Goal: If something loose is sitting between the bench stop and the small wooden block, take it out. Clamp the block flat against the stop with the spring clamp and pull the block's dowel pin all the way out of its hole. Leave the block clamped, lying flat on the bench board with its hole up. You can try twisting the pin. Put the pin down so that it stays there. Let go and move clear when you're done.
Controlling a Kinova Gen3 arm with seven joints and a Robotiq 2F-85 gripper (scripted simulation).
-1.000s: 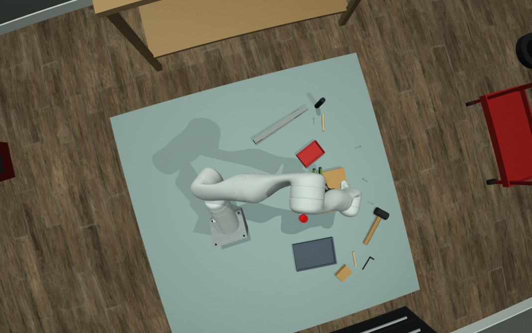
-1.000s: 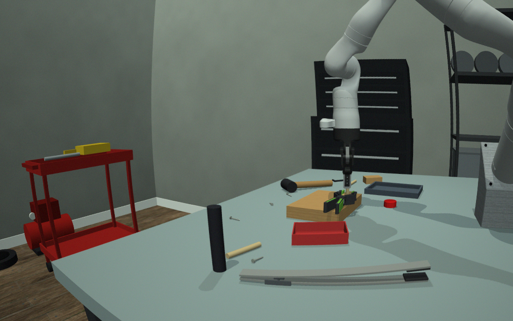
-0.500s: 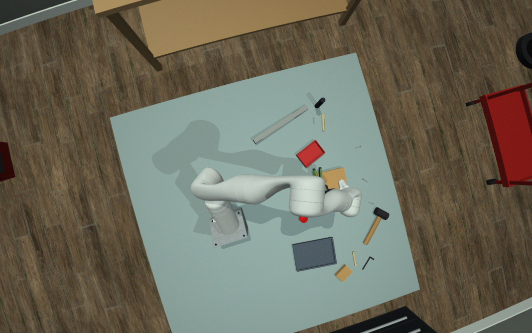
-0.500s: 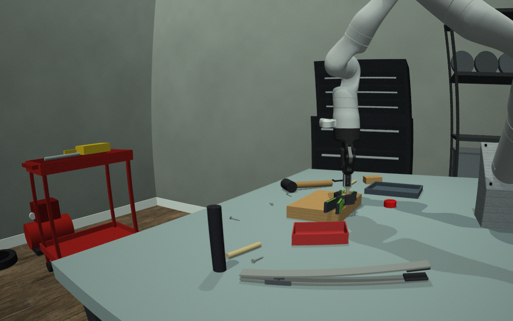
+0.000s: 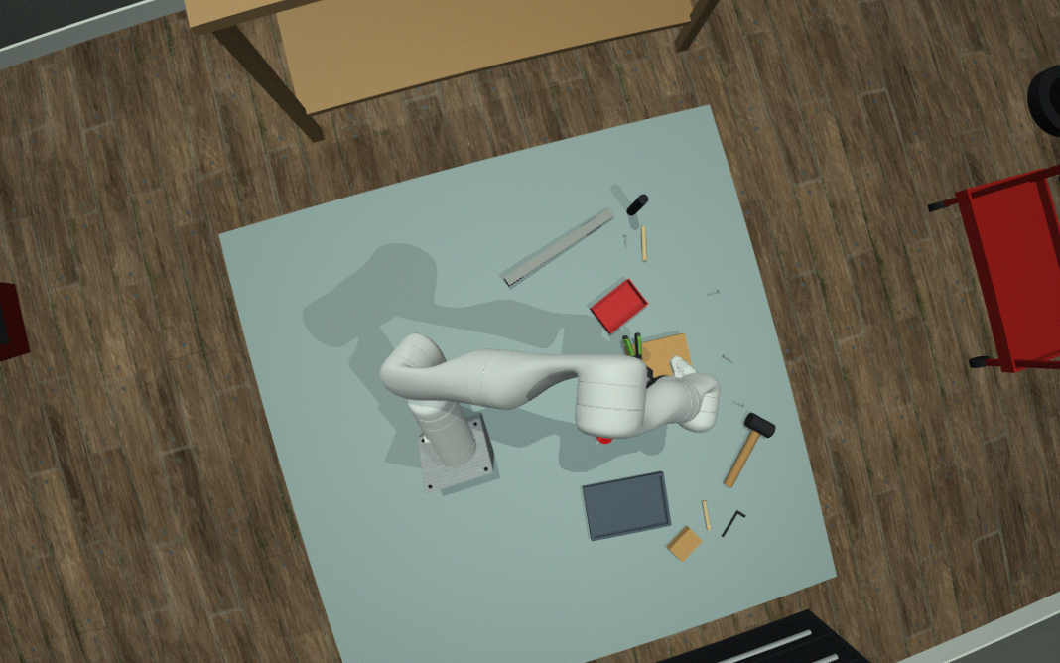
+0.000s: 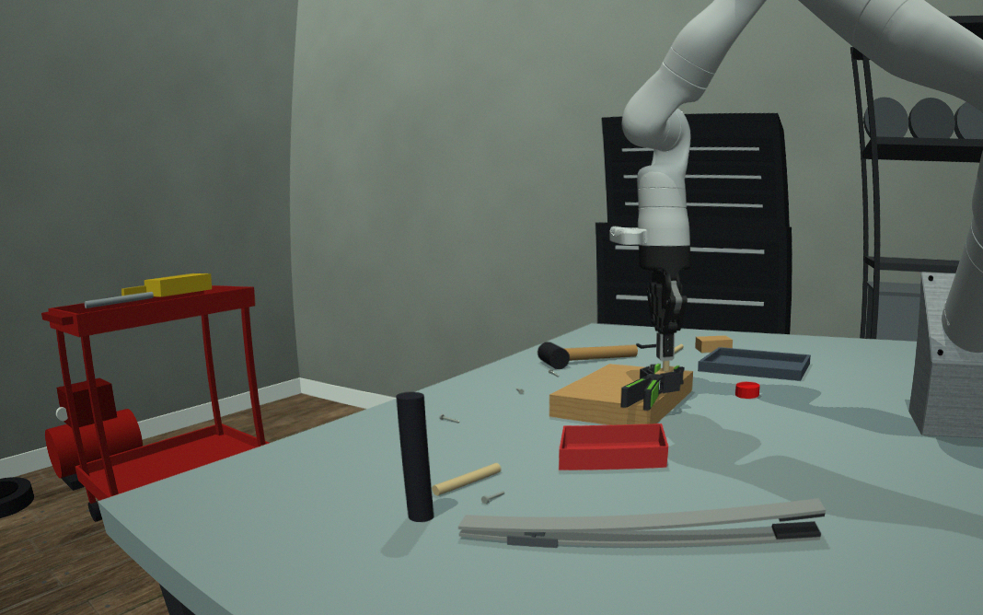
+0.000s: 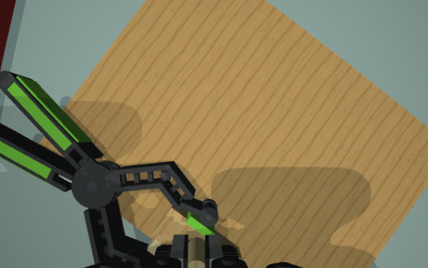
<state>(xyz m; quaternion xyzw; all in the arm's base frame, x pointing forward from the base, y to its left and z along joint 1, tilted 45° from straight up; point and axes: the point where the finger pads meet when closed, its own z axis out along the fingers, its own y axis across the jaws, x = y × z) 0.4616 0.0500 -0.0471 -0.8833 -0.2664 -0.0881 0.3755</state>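
My hand is 2 cm above the dowel pin. From my hand the other things lie so: red puck: 12 cm behind, 9 cm to the right, 8 cm below; then small wooden block: 5 cm below; then wooden bench board: 5 cm ahead, 7 cm below.
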